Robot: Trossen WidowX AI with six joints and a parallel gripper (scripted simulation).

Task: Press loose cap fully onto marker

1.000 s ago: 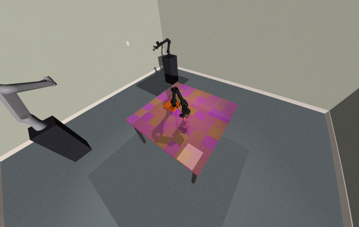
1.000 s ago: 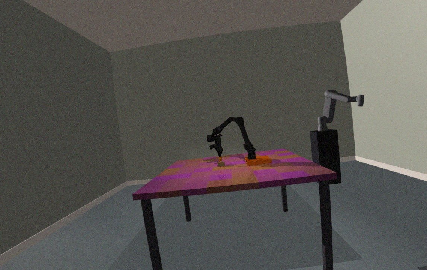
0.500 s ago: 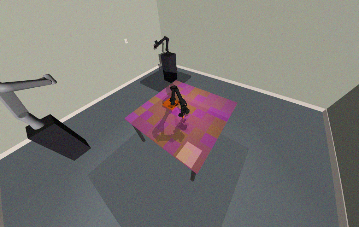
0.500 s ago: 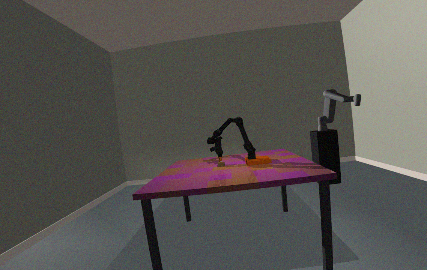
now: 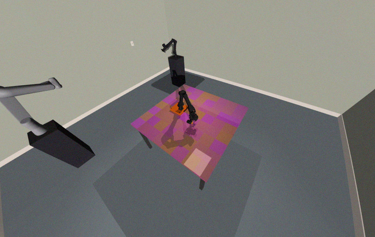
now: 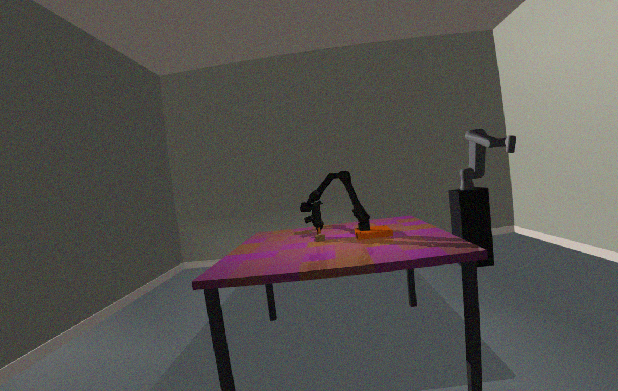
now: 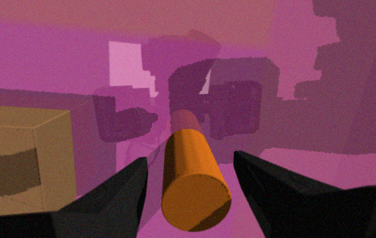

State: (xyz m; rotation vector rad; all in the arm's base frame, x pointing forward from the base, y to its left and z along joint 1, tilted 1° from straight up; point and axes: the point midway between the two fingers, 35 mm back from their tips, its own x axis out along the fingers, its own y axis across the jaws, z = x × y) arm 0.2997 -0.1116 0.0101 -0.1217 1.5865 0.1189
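The holder block is 10 cm to the left of my gripper tip and 1 cm behind it. From my gripper tip the other things lie so: orange cap: 1 cm above.
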